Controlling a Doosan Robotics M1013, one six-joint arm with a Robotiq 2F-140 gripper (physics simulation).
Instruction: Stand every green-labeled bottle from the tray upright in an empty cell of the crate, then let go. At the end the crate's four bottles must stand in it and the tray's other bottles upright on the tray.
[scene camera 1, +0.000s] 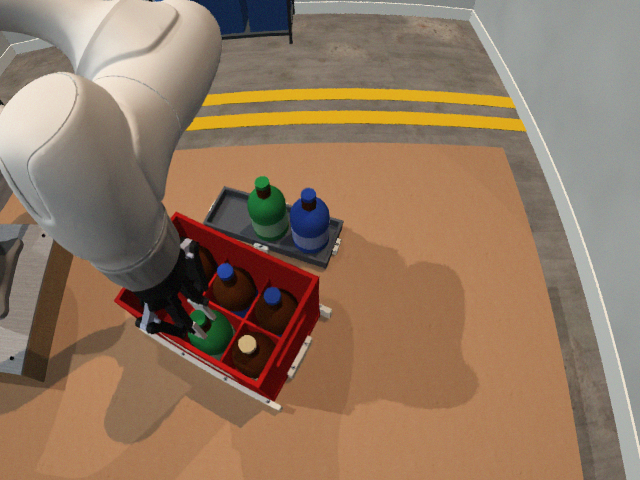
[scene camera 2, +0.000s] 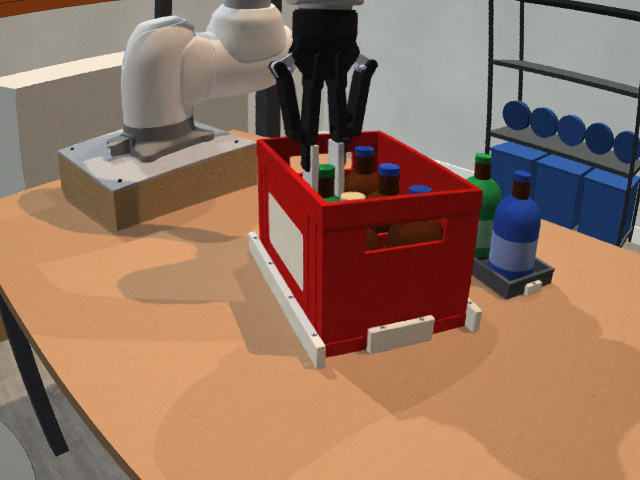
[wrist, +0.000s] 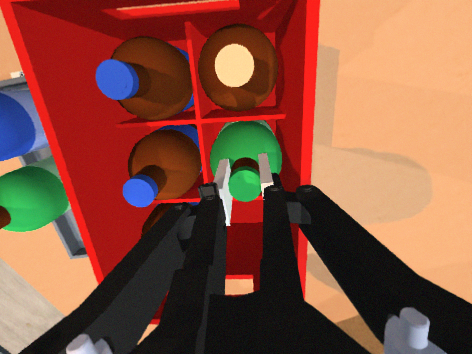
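Seen in the pictures: gripper, fingertip midpoint: (scene camera 1: 203, 325) (scene camera 2: 323, 195) (wrist: 245, 170); arm's base at its link origin: (scene camera 2: 158, 142).
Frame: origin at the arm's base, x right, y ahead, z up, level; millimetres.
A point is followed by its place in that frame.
Observation:
My gripper (scene camera 1: 201, 319) @[y 549, x 134, z 41 mm] (scene camera 2: 326, 178) @[y 549, x 134, z 41 mm] (wrist: 245, 170) @[y 549, x 134, z 41 mm] is shut on the neck of a green bottle (scene camera 1: 212, 335) @[y 563, x 151, z 37 mm] (wrist: 245, 142) @[y 569, x 148, z 35 mm], below its green cap. The bottle is upright inside the red crate (scene camera 1: 297, 279) @[y 702, x 74, z 53 mm] (scene camera 2: 392, 294) @[y 679, x 175, z -28 mm] (wrist: 75, 125) @[y 661, x 48, z 58 mm], in the middle cell beside the cream-capped brown bottle (scene camera 1: 254, 357) @[y 627, x 188, z 33 mm] (wrist: 237, 97) @[y 604, x 163, z 29 mm]. Its base is hidden, so I cannot tell whether it touches the floor. Another green bottle (scene camera 1: 267, 209) @[y 657, x -84, z 19 mm] (scene camera 2: 488, 196) @[y 675, x -90, z 13 mm] (wrist: 32, 200) @[y 645, x -83, z 17 mm] with a pale green label and a blue bottle (scene camera 1: 310, 222) @[y 732, x -48, z 19 mm] (scene camera 2: 514, 222) @[y 739, x -42, z 4 mm] (wrist: 15, 125) @[y 714, x -45, z -1 mm] stand upright on the grey tray (scene camera 1: 230, 209) @[y 563, x -169, z -89 mm] (wrist: 72, 240) @[y 574, x -202, z -82 mm].
Blue-capped brown bottles (scene camera 1: 234, 294) @[y 597, x 80, z 27 mm] (wrist: 167, 160) @[y 596, x 77, z 30 mm] stand in the crate's tray-side row; one is partly hidden by my gripper. Red dividers and high walls surround the held bottle. White blocks (scene camera 2: 400, 333) @[y 694, x 174, z -74 mm] edge the crate. The robot's base plate stands beyond the crate's far end.

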